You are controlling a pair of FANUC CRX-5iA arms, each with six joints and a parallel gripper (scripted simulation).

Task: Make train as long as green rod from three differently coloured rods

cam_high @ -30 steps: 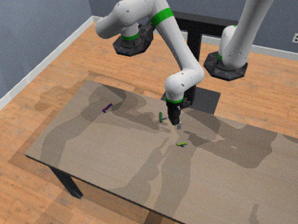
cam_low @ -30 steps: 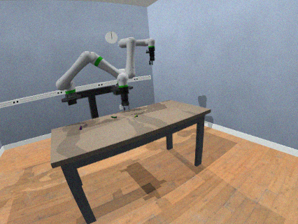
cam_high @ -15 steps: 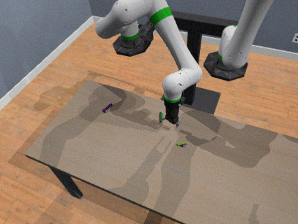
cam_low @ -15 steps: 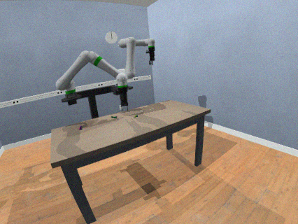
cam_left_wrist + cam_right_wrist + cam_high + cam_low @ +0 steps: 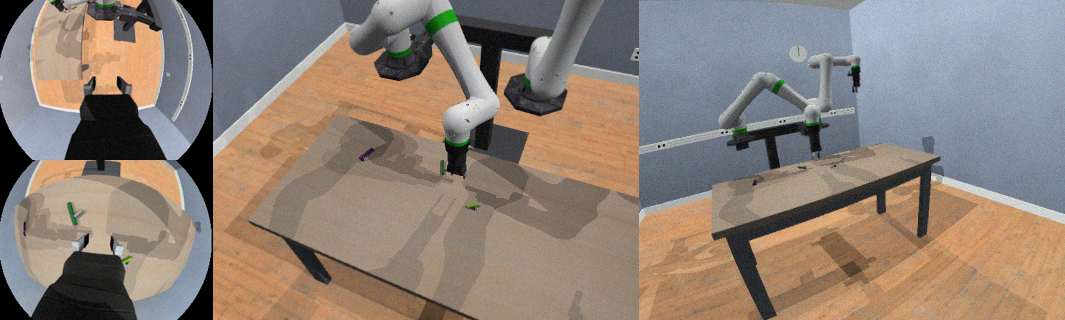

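Now: right hand 490 mm to the left of the magenta rod, 70 mm above it and 30 mm short of it. From my right hand the other things lie so: green rod: 100 mm to the right, 70 mm below, 60 mm behind; lime rod: 100 mm to the left, 90 mm ahead, 70 mm below; grey rod: 80 mm to the right, 70 mm below, 60 mm behind.
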